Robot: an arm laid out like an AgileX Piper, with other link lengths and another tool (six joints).
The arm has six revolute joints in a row. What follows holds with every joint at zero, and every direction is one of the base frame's.
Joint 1 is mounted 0.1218 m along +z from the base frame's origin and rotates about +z.
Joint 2 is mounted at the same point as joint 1 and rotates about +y.
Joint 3 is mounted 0.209 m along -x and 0.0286 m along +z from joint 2 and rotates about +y.
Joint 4 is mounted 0.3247 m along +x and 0.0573 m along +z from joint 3 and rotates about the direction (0.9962, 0, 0.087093).
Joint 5 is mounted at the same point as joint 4 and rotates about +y.
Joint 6 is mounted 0.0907 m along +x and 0.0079 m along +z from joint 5 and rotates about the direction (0.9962, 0, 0.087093).
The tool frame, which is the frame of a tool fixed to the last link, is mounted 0.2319 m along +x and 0.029 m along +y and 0.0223 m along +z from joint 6; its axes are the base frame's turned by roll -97.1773, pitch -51.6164 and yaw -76.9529 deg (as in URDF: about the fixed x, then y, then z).
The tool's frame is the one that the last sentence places.
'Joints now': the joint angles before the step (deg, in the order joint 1, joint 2, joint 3, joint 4, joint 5, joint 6). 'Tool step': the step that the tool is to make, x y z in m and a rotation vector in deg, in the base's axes. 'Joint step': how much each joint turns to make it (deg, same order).
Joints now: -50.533, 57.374, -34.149, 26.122, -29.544, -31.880
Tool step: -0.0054, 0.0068, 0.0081, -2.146, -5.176, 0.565
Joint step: -0.061, 0.210, 2.967, -4.868, -6.859, 8.490
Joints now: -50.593, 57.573, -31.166, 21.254, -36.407, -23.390
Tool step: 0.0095, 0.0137, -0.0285, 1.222, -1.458, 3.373
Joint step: -0.043, 1.017, 4.283, -6.424, -3.823, 8.616
